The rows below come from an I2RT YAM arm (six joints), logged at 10 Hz.
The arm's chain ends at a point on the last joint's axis. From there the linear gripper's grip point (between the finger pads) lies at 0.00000 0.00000 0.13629 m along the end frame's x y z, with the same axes.
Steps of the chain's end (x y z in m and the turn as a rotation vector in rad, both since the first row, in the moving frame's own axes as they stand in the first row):
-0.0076 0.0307 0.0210 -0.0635 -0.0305 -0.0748
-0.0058 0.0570 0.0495 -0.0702 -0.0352 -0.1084
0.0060 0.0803 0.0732 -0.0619 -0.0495 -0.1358
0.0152 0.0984 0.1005 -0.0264 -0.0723 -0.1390
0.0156 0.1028 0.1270 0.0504 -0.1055 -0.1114
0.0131 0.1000 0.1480 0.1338 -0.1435 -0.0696
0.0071 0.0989 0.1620 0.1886 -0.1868 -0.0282
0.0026 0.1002 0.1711 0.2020 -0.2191 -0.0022
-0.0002 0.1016 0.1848 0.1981 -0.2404 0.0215
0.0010 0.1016 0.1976 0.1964 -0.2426 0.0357
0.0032 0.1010 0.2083 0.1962 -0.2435 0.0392
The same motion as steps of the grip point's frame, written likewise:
-0.0114 0.0395 0.0207 -0.0635 -0.0305 -0.0748
-0.0101 0.0668 0.0491 -0.0702 -0.0352 -0.1084
-0.0001 0.0892 0.0728 -0.0619 -0.0495 -0.1358
0.0056 0.1027 0.1001 -0.0264 -0.0723 -0.1390
0.0009 0.0968 0.1261 0.0504 -0.1055 -0.1114
-0.0069 0.0826 0.1454 0.1338 -0.1435 -0.0696
-0.0184 0.0739 0.1572 0.1886 -0.1868 -0.0282
-0.0269 0.0731 0.1651 0.2020 -0.2191 -0.0022
-0.0321 0.0747 0.1782 0.1981 -0.2404 0.0215
-0.0310 0.0747 0.1910 0.1964 -0.2426 0.0357
-0.0289 0.0741 0.2017 0.1962 -0.2435 0.0392

